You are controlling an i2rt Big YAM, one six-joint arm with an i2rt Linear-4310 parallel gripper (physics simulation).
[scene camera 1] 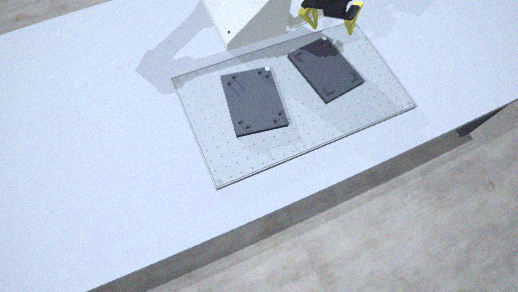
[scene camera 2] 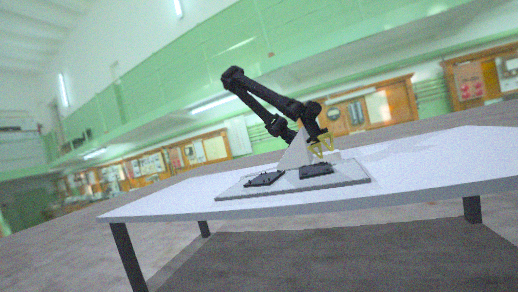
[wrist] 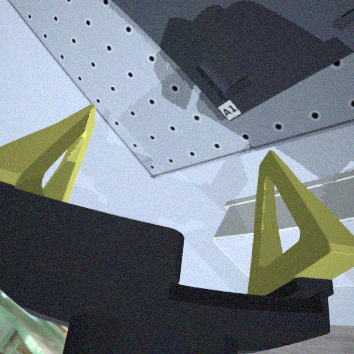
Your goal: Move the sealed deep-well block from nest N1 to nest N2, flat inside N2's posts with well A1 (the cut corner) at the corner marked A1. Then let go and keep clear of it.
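Frame: origin at the arm's base, x right, y ahead, z up, level; centimetres.
Seen in the pictures: gripper, fingertip midpoint: [scene camera 1: 333,31] [scene camera 2: 326,155] [wrist: 181,134]; arm's base at its link origin: [scene camera 2: 296,140].
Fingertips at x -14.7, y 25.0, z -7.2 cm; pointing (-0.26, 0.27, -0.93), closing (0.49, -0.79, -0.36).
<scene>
Pixels of each thing's top centre, then the offset from my fingertips to it. Level surfaces: height alone.
- pale sealed block at its top centre: [wrist: 296,262] [scene camera 2: 325,152] dz -1.2, dx +0.2, dy -13.5 cm
- perforated board at its top centre: [scene camera 1: 295,91] [scene camera 2: 289,176] dz -4.1, dx +15.7, dy +9.9 cm
- white table at its surface level: dz -5.4 cm
The pale sealed block [scene camera 2: 336,154] [wrist: 240,218] lies on the table behind the pegboard, off both nests, partly hidden by a finger in the wrist view. My gripper [scene camera 1: 333,31] [scene camera 2: 325,154] [wrist: 181,134] is wide open and empty, above the board's back edge near the block. A dark nest plate [scene camera 1: 255,102] [scene camera 2: 265,178] with round posts sits at the left. Another dark nest plate [scene camera 1: 335,75] [scene camera 2: 316,170] [wrist: 280,55] with L-shaped corner posts sits at the right. Its A1 tag [scene camera 1: 324,38] [wrist: 229,110] is at the back corner. N1 and N2 labels and the block's cut corner are not readable.
The perforated board [scene camera 1: 320,125] [scene camera 2: 350,176] [wrist: 80,55] carries both plates. The white wedge-shaped arm base [scene camera 1: 250,20] [scene camera 2: 298,151] stands behind it, left of my gripper. The white table [scene camera 1: 125,165] [scene camera 2: 175,200] has its front edge beyond the board.
</scene>
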